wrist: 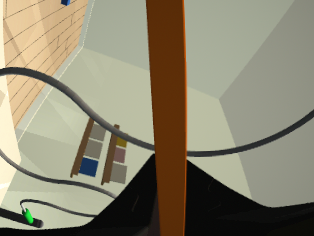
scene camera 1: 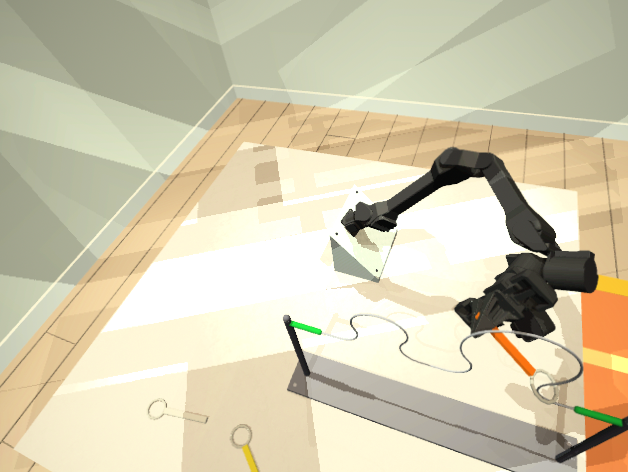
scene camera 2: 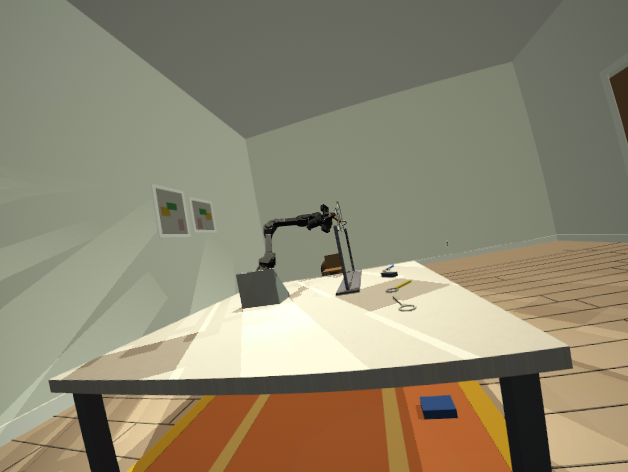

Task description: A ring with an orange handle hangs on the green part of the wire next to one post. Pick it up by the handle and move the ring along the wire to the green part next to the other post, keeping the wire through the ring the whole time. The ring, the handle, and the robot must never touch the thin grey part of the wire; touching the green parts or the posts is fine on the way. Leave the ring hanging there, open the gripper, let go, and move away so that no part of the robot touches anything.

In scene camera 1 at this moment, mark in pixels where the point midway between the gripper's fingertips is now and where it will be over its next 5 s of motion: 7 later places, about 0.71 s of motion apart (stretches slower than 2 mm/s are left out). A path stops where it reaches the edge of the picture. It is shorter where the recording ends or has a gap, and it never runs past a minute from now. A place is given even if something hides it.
The gripper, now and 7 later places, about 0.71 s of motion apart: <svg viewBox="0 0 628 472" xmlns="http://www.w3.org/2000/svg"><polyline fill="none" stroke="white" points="474,336 486,331 484,333 480,337 481,342 483,347 486,351 493,356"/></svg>
